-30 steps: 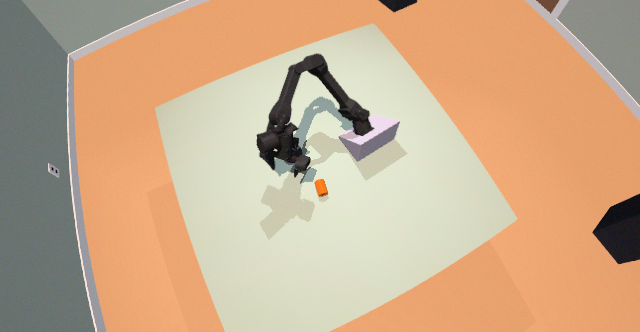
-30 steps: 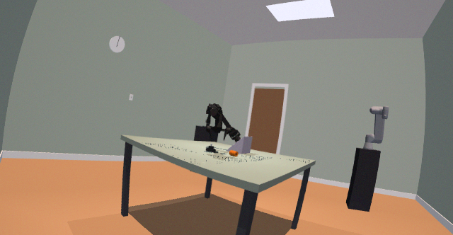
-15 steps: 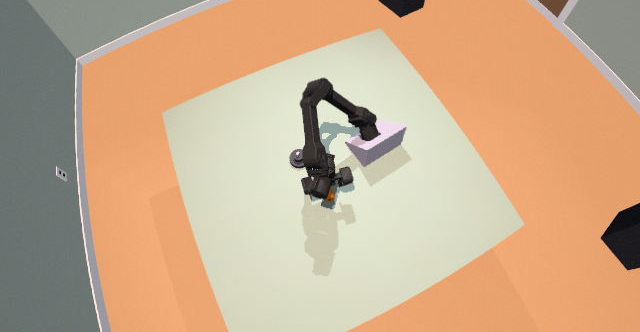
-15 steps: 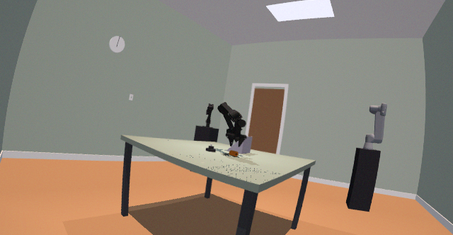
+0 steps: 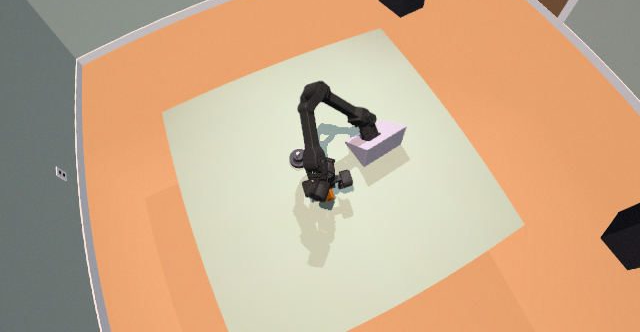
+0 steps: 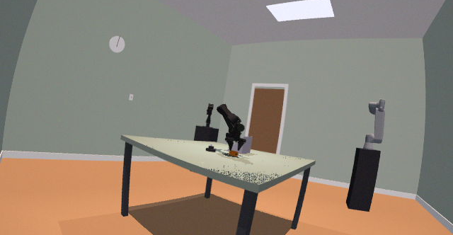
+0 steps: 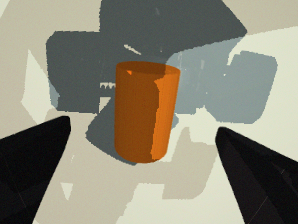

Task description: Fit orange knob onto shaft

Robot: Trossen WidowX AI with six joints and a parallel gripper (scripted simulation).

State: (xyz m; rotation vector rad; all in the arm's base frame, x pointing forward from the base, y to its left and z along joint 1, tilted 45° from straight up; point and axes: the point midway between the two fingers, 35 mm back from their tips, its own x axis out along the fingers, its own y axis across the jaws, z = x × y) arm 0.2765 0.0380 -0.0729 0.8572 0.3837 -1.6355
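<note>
My gripper tip is now 10 mm to the left of the orange knob and 20 mm above it. From my gripper tip the other things lie so: dark round pedestal 10 mm ahead, 210 mm to the right, 10 mm below.
</note>
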